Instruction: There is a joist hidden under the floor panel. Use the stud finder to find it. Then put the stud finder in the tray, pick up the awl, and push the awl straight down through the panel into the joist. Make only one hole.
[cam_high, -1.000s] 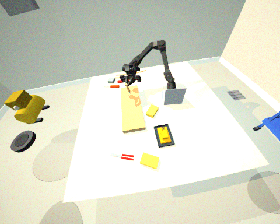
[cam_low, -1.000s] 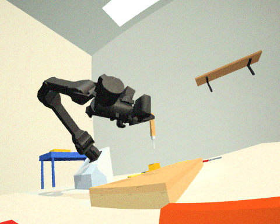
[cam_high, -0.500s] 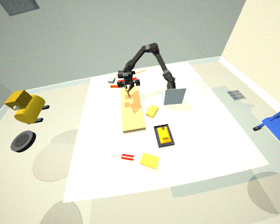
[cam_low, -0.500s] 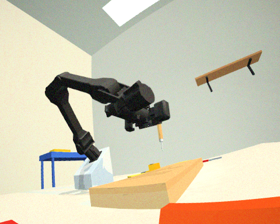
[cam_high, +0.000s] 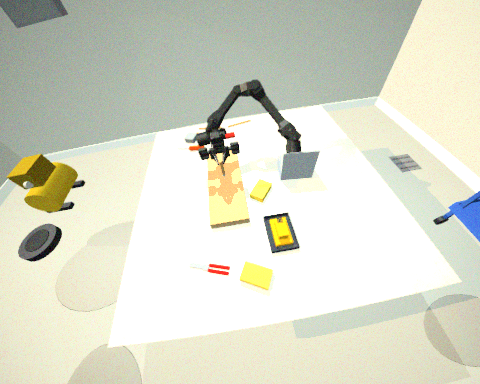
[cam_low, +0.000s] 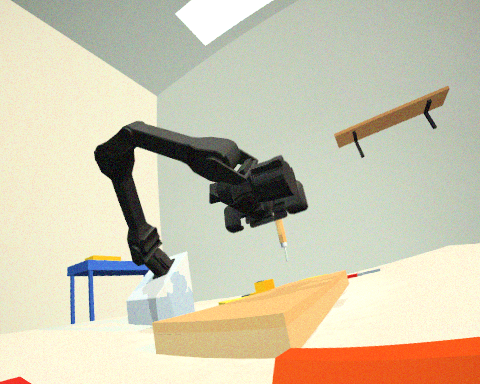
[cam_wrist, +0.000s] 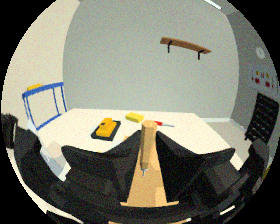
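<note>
Right now my gripper tip is 6 cm above the awl. Round my gripper tip: yellow stud finder 26 cm to the left, 20 cm behind, 16 cm below; then red level 49 cm to the right, 19 cm below, 1 cm ahead; then dark tray 28 cm to the left, 20 cm behind, 19 cm below.
</note>
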